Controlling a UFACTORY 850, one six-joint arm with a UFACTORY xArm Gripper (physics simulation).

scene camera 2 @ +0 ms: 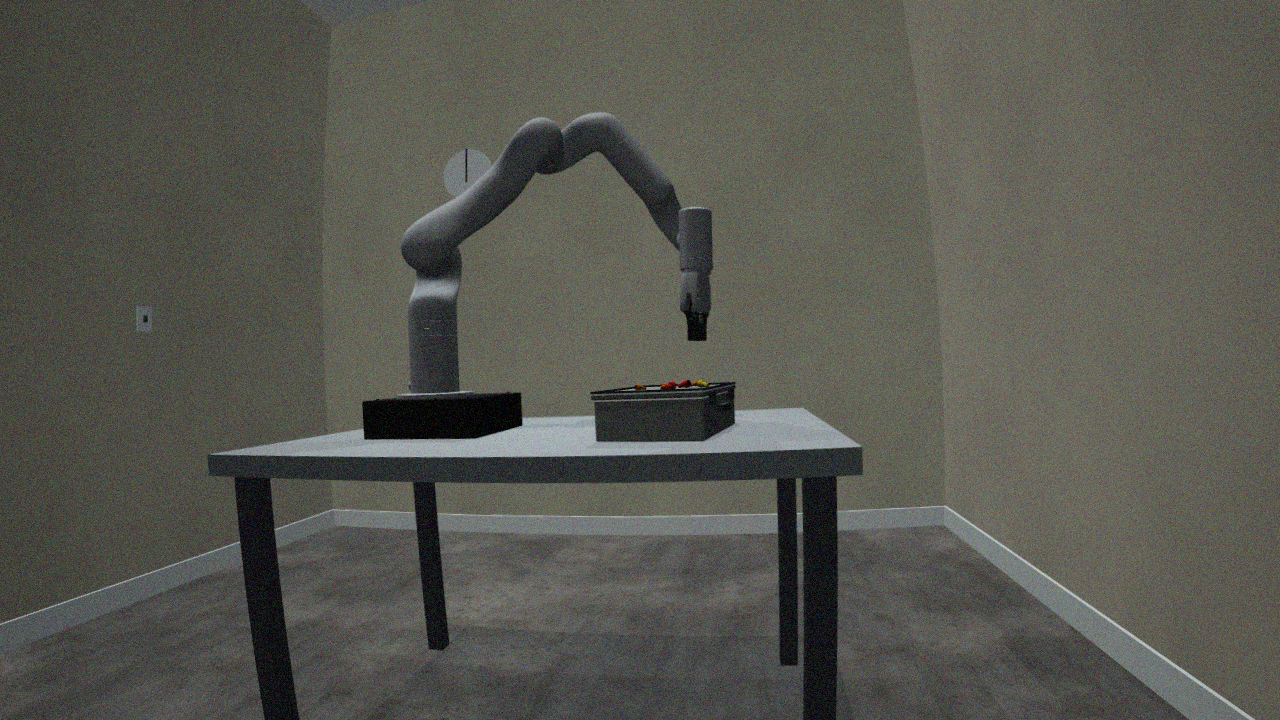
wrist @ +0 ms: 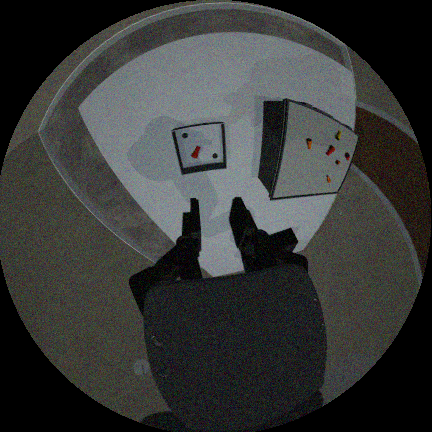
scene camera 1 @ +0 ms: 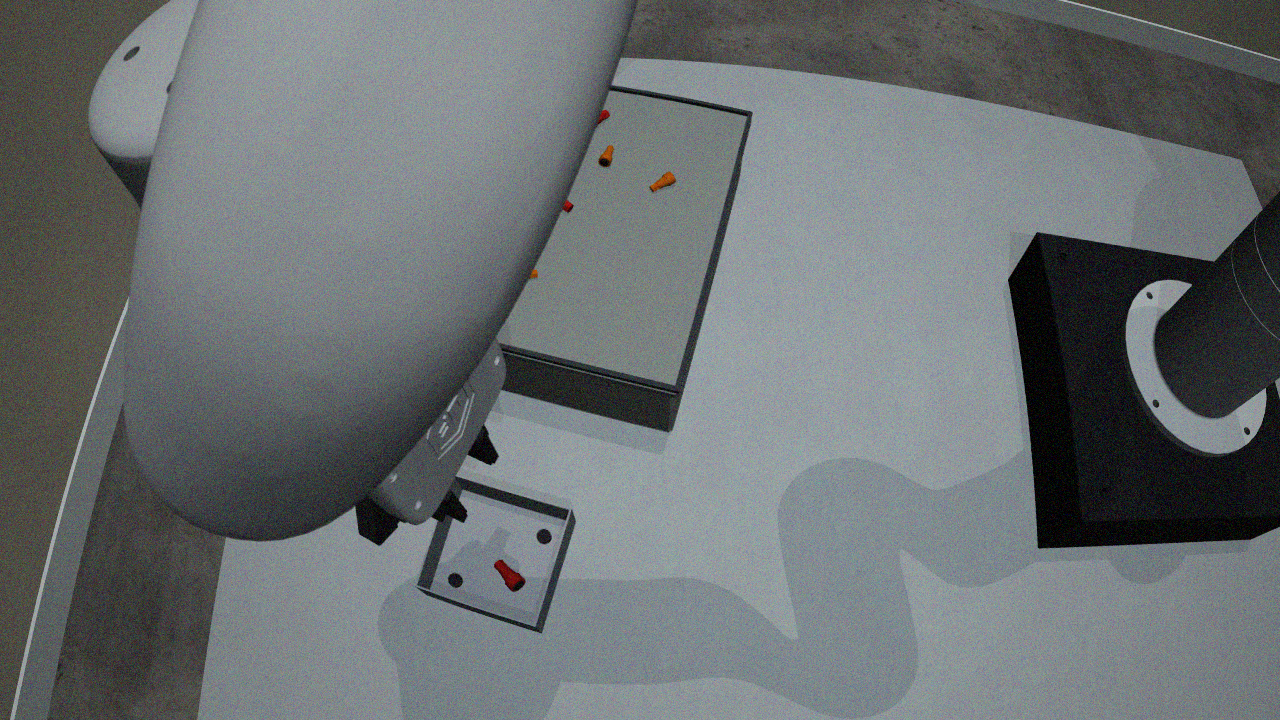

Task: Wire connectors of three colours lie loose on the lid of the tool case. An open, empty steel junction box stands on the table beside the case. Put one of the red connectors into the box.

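Observation:
A red connector [scene camera 1: 509,574] [wrist: 195,152] lies on the floor of the open steel junction box [scene camera 1: 556,573] [wrist: 204,168], apart from its walls. My gripper [scene camera 2: 697,338] [wrist: 214,208] is partly open, with nothing between its fingers, and hangs high above the table. In the wrist view the box shows beyond the fingertips. Two more red connectors, one [scene camera 1: 567,205] [wrist: 330,150] and another [scene camera 1: 603,116] [wrist: 347,156], lie on the lid of the tool case [scene camera 1: 586,394] [scene camera 2: 648,419] [wrist: 270,145]. In scene camera 1 the arm hides part of the lid.
Orange connectors, among them one [scene camera 1: 662,182] and one [scene camera 1: 606,154], lie on the lid. A yellow connector [scene camera 2: 701,384] [wrist: 338,135] lies there too. The case stands beside the box, with a gap between them. The arm's black base block [scene camera 1: 1056,402] [scene camera 2: 443,416] stands on the table.

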